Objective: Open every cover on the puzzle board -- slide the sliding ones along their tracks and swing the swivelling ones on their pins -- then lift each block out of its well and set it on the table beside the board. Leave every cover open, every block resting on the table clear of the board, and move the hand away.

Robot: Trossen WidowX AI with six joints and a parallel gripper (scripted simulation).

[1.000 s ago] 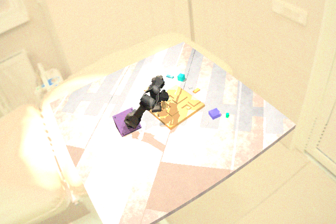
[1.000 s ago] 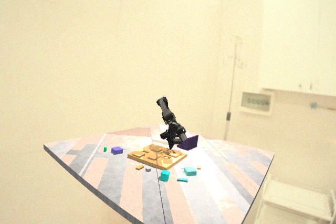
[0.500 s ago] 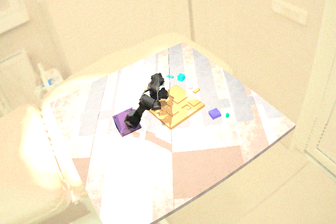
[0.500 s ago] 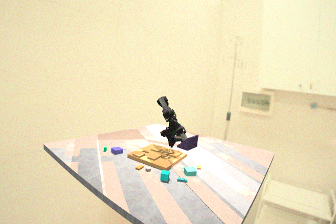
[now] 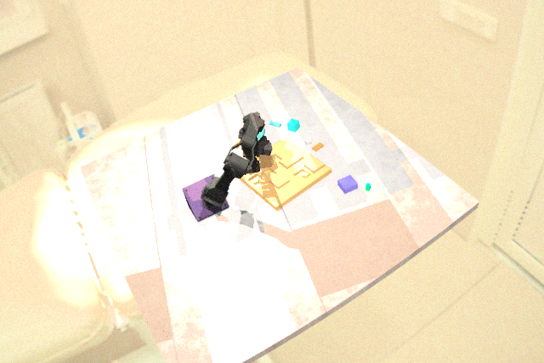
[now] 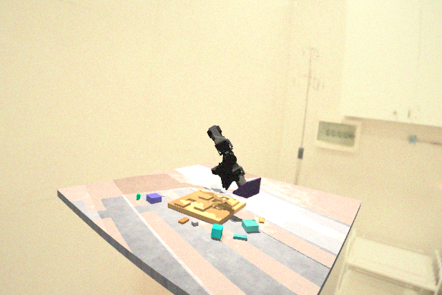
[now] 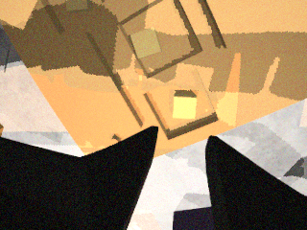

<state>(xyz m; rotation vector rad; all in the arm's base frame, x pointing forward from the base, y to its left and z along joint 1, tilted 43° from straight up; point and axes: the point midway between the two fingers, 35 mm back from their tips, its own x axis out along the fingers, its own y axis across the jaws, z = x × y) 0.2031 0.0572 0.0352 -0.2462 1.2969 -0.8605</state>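
Right now my gripper tip is 270 mm to the right of the teal block, 150 mm short of it and 60 mm above it. The rest, counted from my gripper tip: purple block: 290 mm ahead, 230 mm to the right, 60 mm below; then cyan cube: 310 mm ahead, 220 mm to the left, 60 mm below; then small grey piece: 310 mm ahead, 90 mm to the left, 70 mm below.
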